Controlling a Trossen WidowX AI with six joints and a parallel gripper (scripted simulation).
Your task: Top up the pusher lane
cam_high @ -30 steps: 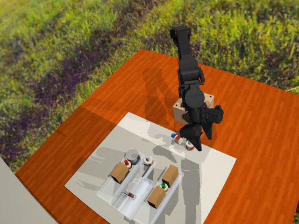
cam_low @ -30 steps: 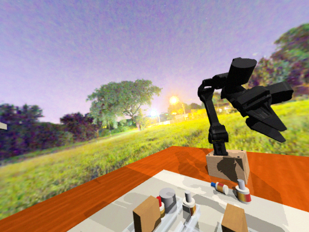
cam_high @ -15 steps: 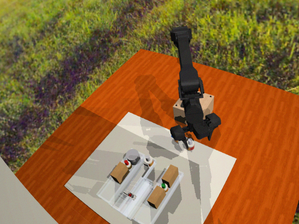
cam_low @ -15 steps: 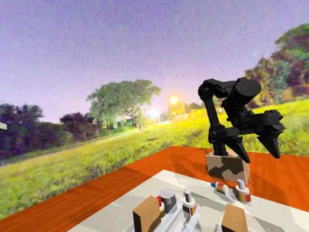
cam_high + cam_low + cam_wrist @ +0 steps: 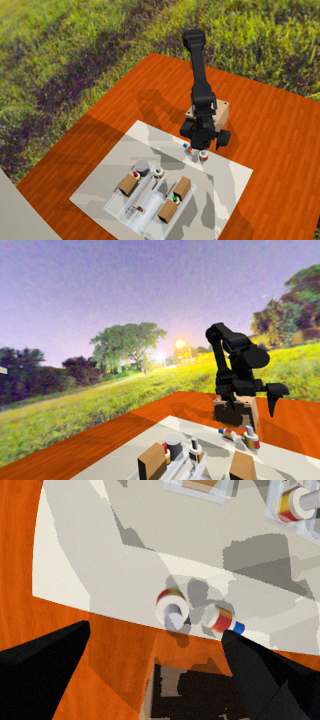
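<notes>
The grey cylinder is 24 cm to the right of my gripper tip, 13 cm ahead of it and 9 cm below it. From my gripper tip the other things lie so: clear lane tray 28 cm ahead, 16 cm to the right, 10 cm below; red mark 32 cm ahead, 16 cm to the right, 4 cm below.
</notes>
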